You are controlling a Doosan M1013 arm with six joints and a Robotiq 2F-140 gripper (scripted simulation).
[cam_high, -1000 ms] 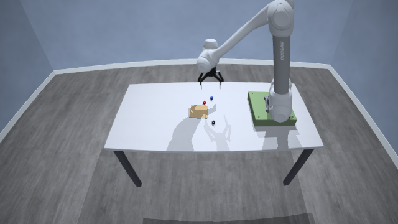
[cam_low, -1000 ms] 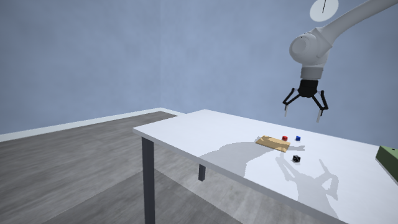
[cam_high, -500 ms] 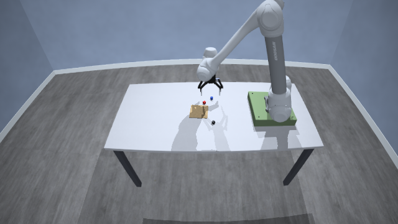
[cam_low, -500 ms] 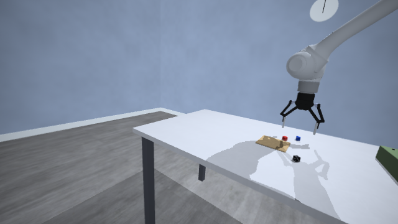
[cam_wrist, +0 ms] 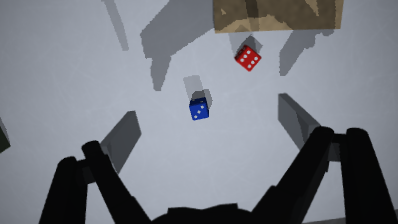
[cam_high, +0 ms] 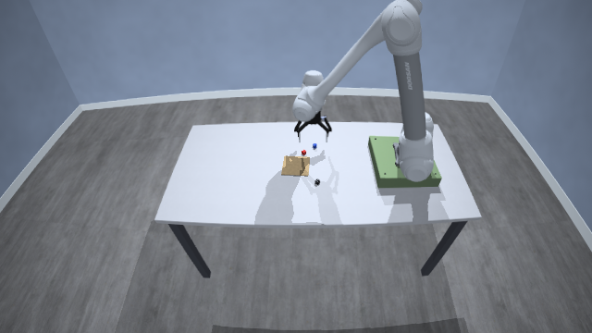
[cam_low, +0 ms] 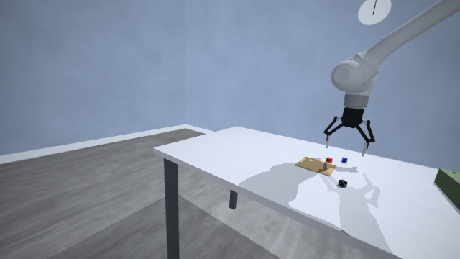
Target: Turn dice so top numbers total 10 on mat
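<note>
My gripper is now 5 cm above the blue die, 1 cm to the left of it and 1 cm past it. Round my hand: black die (26 cm to the left, 6 cm behind, 5 cm below); tan mat (15 cm to the left, 7 cm ahead, 6 cm below); red die (5 cm to the left, 5 cm below, 4 cm ahead).
</note>
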